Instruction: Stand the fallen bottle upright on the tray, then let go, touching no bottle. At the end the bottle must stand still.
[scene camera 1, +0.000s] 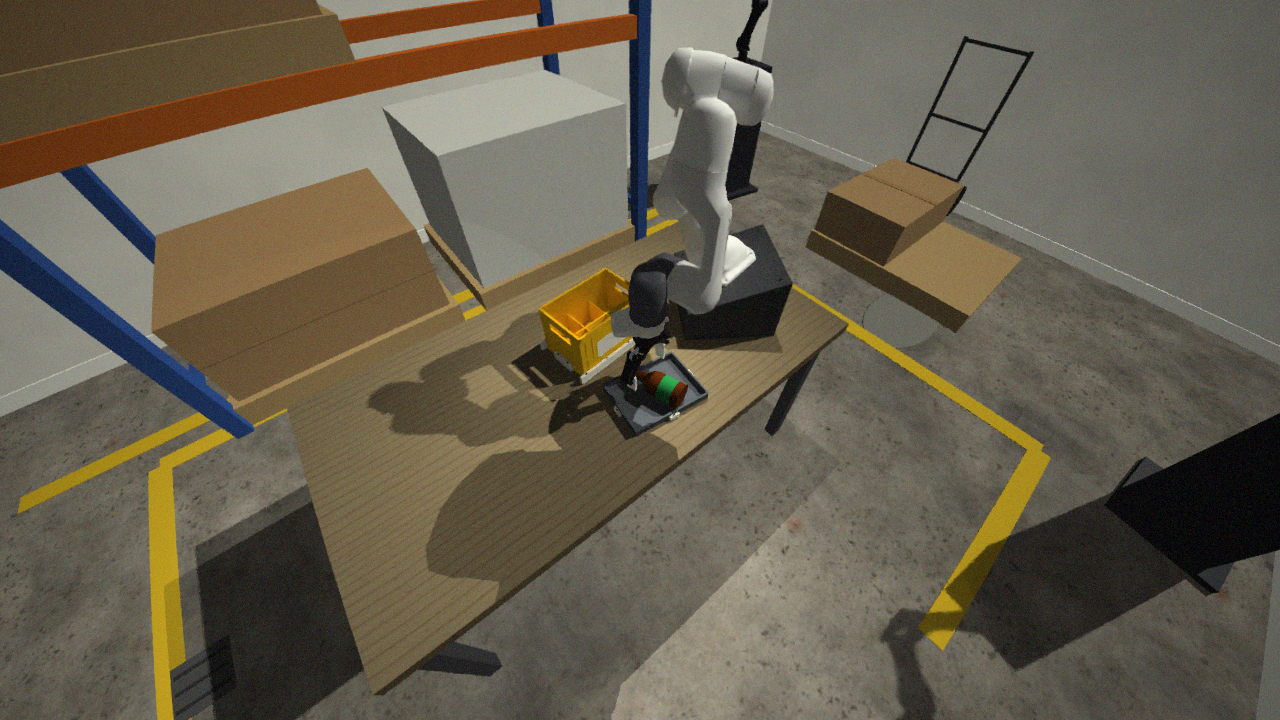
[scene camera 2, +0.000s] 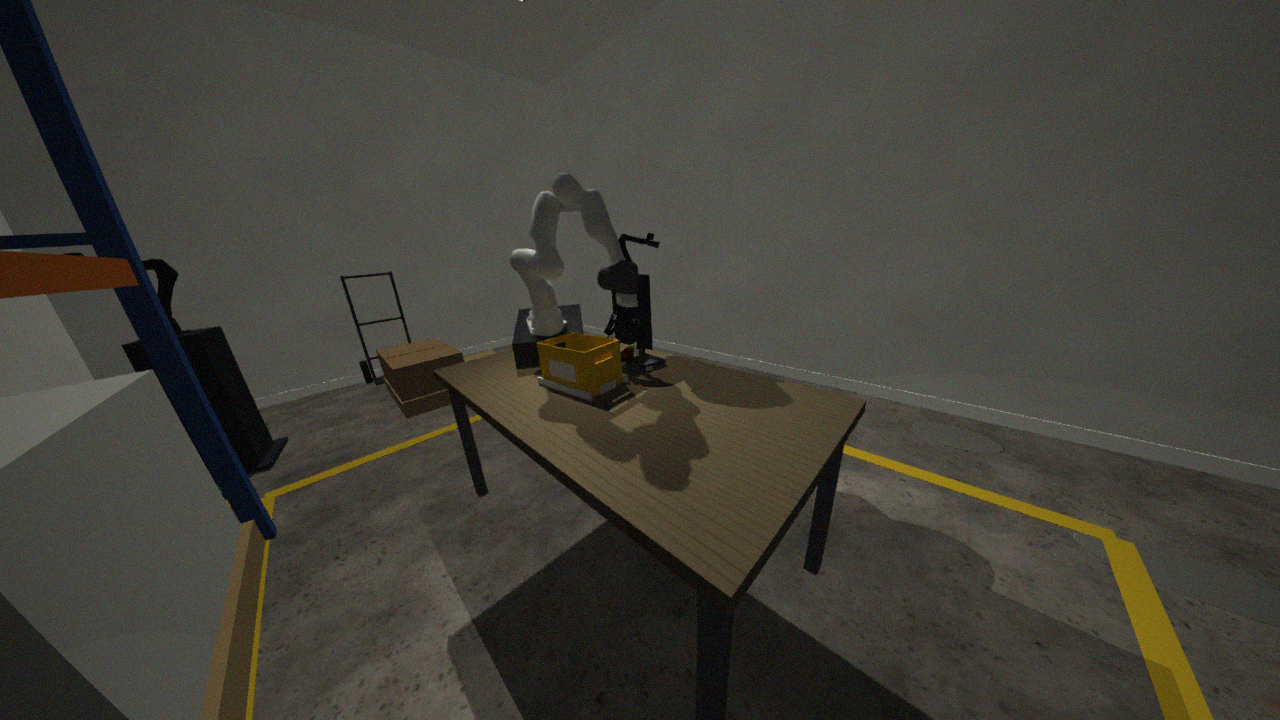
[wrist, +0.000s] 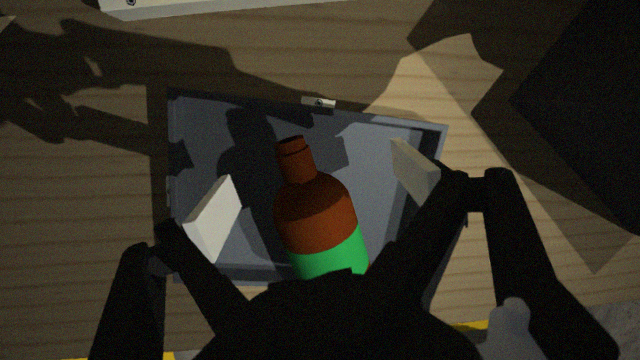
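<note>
The brown bottle with a green label (scene camera 1: 666, 388) (wrist: 317, 215) lies on its side in the grey tray (scene camera 1: 637, 417) (wrist: 369, 150). In the wrist view its neck points up and slightly left, and its base is hidden behind the gripper's body. My gripper (scene camera 1: 647, 367) (wrist: 312, 173) is open and empty. Its pale fingertips are on either side of the bottle's neck and shoulder in the wrist view, with a visible gap on each side. The fingertips are low over the tray; their exact height is unclear. In scene camera 2 the crate and gripper largely hide the bottle.
A yellow crate with dividers (scene camera 1: 571, 347) (scene camera 2: 597, 372) stands beside the tray on the wooden table (scene camera 1: 537, 501) (scene camera 2: 716, 447). The arm's black base block (scene camera 1: 738, 308) stands near the tray, on the right in the wrist view. Shelving with large boxes stands behind the table.
</note>
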